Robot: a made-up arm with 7 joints. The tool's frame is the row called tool. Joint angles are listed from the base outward.
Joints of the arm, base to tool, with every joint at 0 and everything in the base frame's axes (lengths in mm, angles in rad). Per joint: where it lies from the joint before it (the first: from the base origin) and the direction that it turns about. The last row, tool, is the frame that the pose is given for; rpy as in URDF.
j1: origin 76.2 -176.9 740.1 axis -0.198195 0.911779 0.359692
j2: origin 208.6 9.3 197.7 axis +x
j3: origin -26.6 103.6 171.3 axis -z
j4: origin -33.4 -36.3 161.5 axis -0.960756 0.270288 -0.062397
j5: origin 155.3 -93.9 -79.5 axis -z
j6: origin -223.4 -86.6 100 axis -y
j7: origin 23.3 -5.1 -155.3 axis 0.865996 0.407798 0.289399
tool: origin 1.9 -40.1 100 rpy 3.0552 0.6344 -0.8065
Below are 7 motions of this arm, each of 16 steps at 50 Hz.
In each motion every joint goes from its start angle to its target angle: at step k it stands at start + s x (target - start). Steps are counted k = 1, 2, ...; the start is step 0. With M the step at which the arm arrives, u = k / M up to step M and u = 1 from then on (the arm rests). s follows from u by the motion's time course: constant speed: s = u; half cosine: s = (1 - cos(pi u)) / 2; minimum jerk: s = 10 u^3 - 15 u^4 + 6 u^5.
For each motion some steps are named. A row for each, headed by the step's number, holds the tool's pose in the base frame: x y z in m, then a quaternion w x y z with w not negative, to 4 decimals.
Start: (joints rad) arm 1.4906 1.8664 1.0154 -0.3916 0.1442 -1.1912 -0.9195
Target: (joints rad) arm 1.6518 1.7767 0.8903 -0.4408 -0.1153 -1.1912 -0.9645
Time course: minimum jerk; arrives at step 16
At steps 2, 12, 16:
2: 0.4783 -0.3084 0.7786 0.0962 0.2683 0.2712 0.9193
12: 0.4335 -0.2700 0.7784 0.0478 0.1316 0.2769 0.9506
16: 0.4271 -0.2664 0.7774 0.0415 0.1155 0.2760 0.9533

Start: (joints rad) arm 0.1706 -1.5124 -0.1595 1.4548 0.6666 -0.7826 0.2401
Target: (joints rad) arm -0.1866 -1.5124 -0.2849 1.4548 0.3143 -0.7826 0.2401
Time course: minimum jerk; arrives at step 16
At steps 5, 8, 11, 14, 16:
5: 0.1159 0.2705 0.9369 0.5360 0.1978 -0.7108 0.4103
8: 0.1235 0.2948 0.9632 0.5460 0.1430 -0.7418 0.3623
11: 0.1332 0.3164 0.9922 0.5521 0.0910 -0.7690 0.3091
14: 0.1388 0.3261 1.0083 0.5539 0.0656 -0.7814 0.2799
16: 0.1393 0.3270 1.0099 0.5540 0.0631 -0.7826 0.2770

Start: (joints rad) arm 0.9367 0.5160 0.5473 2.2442 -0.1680 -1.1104 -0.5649
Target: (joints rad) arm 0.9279 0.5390 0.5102 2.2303 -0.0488 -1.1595 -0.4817
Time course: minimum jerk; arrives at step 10
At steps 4, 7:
4: 0.7467 0.0402 1.0729 0.9333 -0.2676 -0.0877 -0.2229
7: 0.7335 0.0324 1.0815 0.9308 -0.2579 -0.1394 -0.2182

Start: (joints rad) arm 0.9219 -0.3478 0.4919 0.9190 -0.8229 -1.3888 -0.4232
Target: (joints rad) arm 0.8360 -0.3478 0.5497 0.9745 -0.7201 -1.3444 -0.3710
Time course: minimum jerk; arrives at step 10
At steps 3, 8, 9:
3: 0.6537 0.1520 1.2204 0.8596 -0.1367 -0.1518 -0.4683
8: 0.6080 0.1519 1.2644 0.8295 -0.1271 -0.2443 -0.4859
9: 0.6050 0.1520 1.2670 0.8273 -0.1265 -0.2500 -0.4868

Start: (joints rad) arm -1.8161 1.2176 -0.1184 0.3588 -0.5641 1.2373 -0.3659
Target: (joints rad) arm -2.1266 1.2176 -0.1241 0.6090 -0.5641 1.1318 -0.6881
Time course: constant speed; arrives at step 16
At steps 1, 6, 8, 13, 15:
1: -0.2037 -0.6349 0.6359 0.6092 -0.1142 -0.1615 -0.7680
6: -0.2208 -0.6187 0.5915 0.5958 -0.0850 -0.1196 -0.7896
8: -0.2261 -0.6114 0.5735 0.5902 -0.0715 -0.1024 -0.7975
13: -0.2354 -0.5915 0.5285 0.5756 -0.0333 -0.0583 -0.8150
15: -0.2374 -0.5829 0.5107 0.5695 -0.0163 -0.0404 -0.8208

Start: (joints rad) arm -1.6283 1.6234 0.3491 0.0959 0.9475 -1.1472 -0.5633
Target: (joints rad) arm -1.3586 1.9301 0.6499 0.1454 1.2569 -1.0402 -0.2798
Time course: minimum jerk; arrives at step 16
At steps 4, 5, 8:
4: -0.3277 -0.4614 0.6927 0.4821 -0.6609 -0.2361 0.5245
5: -0.3221 -0.4701 0.7045 0.4785 -0.6350 -0.2450 0.5548
8: -0.2912 -0.5052 0.7537 0.4570 -0.5163 -0.2701 0.6721

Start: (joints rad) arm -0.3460 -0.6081 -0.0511 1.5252 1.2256 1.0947 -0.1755
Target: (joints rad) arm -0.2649 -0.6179 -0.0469 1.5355 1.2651 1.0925 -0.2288
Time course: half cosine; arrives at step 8
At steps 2, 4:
2: 0.1125 0.0369 1.1848 0.5822 0.1892 -0.2553 0.7484
4: 0.1245 0.0371 1.1794 0.5802 0.1833 -0.2396 0.7565

